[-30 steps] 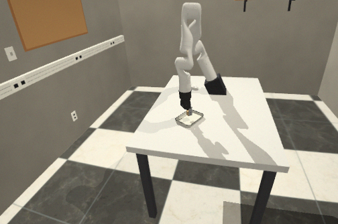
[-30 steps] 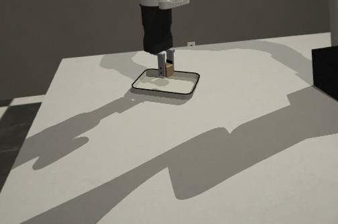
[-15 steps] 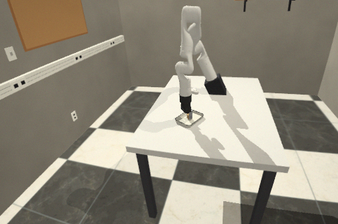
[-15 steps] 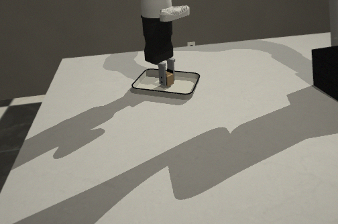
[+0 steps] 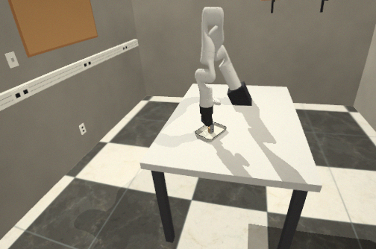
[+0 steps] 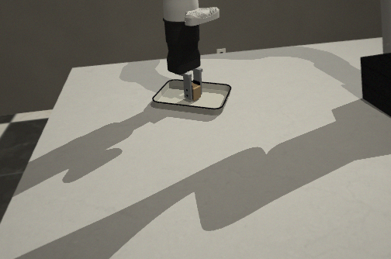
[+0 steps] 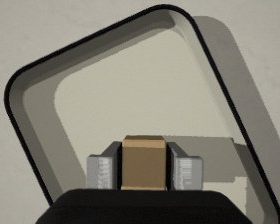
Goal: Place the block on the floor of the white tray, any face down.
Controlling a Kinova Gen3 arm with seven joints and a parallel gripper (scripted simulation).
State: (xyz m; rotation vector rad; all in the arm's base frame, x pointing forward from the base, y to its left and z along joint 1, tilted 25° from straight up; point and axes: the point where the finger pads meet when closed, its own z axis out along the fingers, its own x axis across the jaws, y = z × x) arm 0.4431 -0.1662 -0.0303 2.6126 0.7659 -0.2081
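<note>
Now: hand 1 cm above the tan block. From my hand the other things lie so: white tray 2 cm below.
</note>
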